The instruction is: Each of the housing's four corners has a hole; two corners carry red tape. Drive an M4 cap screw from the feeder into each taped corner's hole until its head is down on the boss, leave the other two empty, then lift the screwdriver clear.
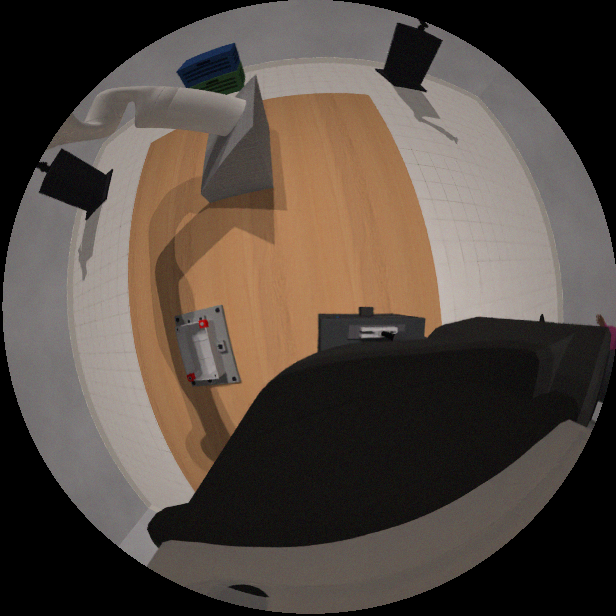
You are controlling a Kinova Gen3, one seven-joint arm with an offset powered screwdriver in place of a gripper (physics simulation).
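The grey housing point(207, 346) lies on the wooden table at lower left, seen from high above. Red tape marks two of its corners, one at the top point(202, 324) and one at the bottom left point(190, 376). The dark screw feeder point(370, 331) sits right of centre, with a pale screw point(372, 331) in its slot. The black screwdriver body point(402, 436) fills the lower right and covers the feeder's lower edge. Its bit tip is hidden. The tool is well above both objects.
The grey robot base point(238, 152) and arm link point(166, 108) stand at the table's far end. Blue and green crates point(211, 68) sit behind them. Two black stands point(74, 181) point(409, 54) are on the tiled floor.
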